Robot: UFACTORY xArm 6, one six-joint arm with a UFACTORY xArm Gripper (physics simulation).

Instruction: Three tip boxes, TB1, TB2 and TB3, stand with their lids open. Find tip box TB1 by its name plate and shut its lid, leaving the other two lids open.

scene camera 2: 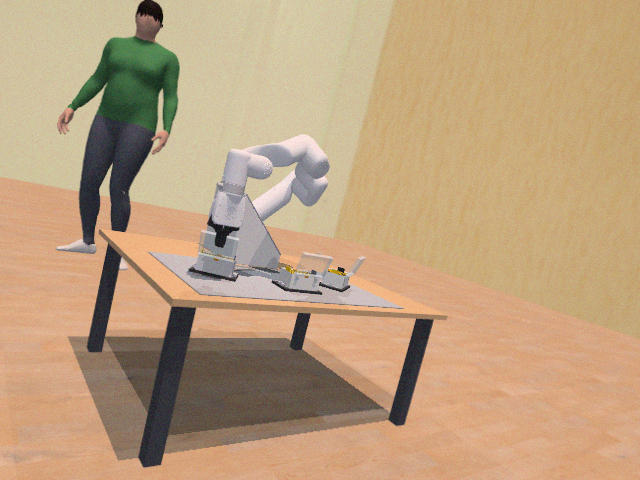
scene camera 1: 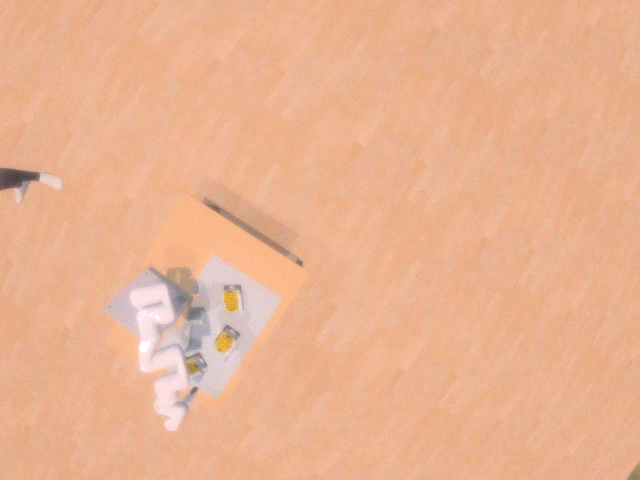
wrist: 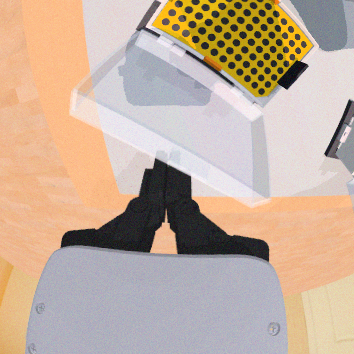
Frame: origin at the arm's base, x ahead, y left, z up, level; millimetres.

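Seen in the pictures: gripper, fingertip midpoint: (scene camera 2: pixel 218 246) (scene camera 1: pixel 195 387) (wrist: pixel 168 166); arm's base at its link origin: (scene camera 2: pixel 251 215).
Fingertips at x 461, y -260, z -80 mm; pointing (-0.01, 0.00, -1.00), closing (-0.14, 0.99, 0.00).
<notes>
Pixels of each thing's middle, then the offset from my fingertips to it. "*": a spot on its surface instead. Level surfaces: height alone.
- raised clear lid at a spot on its surface: (wrist: pixel 175 122) * dx -37, dy +0, dz +5 mm
- nearest tip box at the middle of its body: (wrist: pixel 244 26) (scene camera 2: pixel 218 255) (scene camera 1: pixel 189 368) dx -105, dy +39, dz -47 mm
- middle tip box at the middle of its body: (scene camera 2: pixel 297 278) (scene camera 1: pixel 223 339) dx -57, dy +330, dz -78 mm
- far tip box at the middle of its body: (scene camera 2: pixel 333 277) (scene camera 1: pixel 230 299) dx -181, dy +559, dz -78 mm
- grey mat at its surface level: dz -111 mm
My gripper (scene camera 1: pixel 194 390) (scene camera 2: pixel 220 243) (wrist: pixel 168 166) is shut and empty. Its fingertips show through the outer edge of a raised clear lid (wrist: pixel 175 122); whether they touch it cannot be told. That lid belongs to the nearest tip box (scene camera 1: pixel 192 366) (scene camera 2: pixel 216 265) (wrist: pixel 235 45), which holds a yellow perforated rack and stands open. A middle tip box (scene camera 1: pixel 225 341) (scene camera 2: pixel 302 280) has its lid up; part of it shows at the right edge of the wrist view. A far tip box (scene camera 1: pixel 232 300) (scene camera 2: pixel 336 279) is also open. No name plate is readable, so I cannot tell which is TB1.
The boxes stand on a grey mat (scene camera 1: pixel 258 304) (scene camera 2: pixel 361 300) (wrist: pixel 310 120) on a wooden table (scene camera 1: pixel 175 227) (scene camera 2: pixel 149 279) (wrist: pixel 55 100). The arm's grey base plate (scene camera 1: pixel 124 304) is beside the mat. A person (scene camera 1: pixel 18 178) (scene camera 2: pixel 136 82) in green stands beyond the table.
</notes>
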